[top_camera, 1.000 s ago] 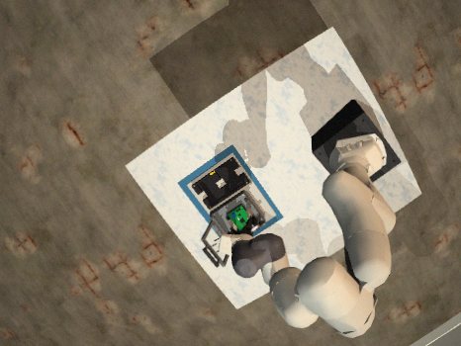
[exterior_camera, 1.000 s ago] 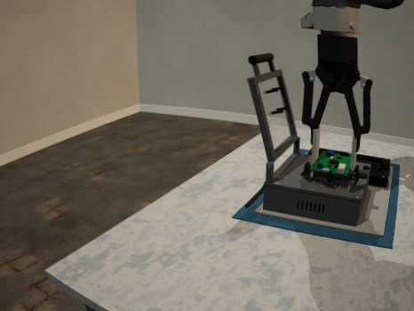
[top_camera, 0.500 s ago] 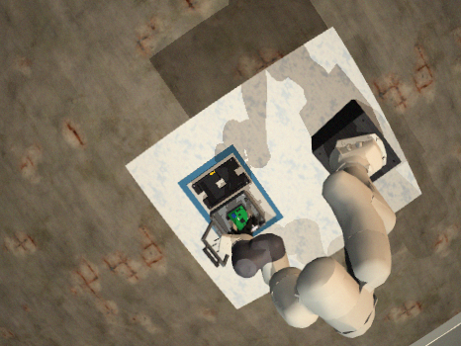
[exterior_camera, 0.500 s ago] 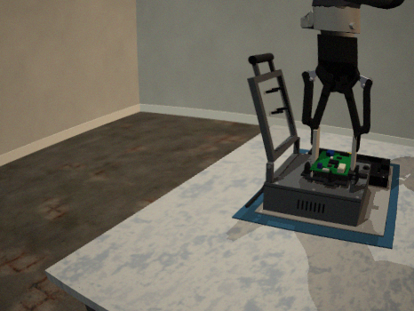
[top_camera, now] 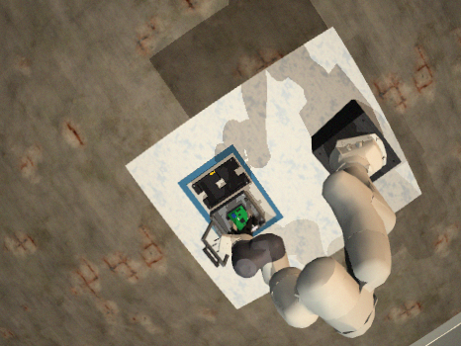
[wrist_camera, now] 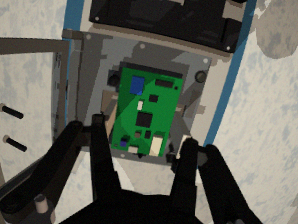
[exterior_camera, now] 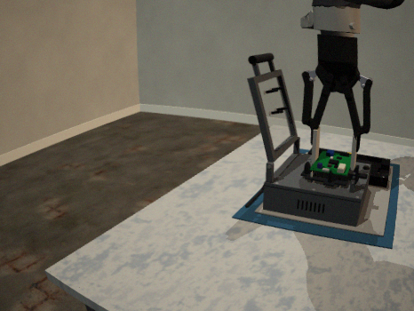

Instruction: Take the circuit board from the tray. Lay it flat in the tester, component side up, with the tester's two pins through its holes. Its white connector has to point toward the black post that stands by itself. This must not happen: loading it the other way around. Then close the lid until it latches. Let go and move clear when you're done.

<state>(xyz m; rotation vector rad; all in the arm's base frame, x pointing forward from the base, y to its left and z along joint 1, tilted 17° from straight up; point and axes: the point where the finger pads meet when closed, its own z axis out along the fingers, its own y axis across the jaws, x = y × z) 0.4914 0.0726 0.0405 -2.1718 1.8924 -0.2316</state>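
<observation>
The green circuit board lies 20 mm below my hand. From my hand the other things lie so: tester nest: 10 mm ahead, 10 mm to the left, 40 mm below; tester lid: 120 mm ahead, 20 mm to the left, 80 mm above.
</observation>
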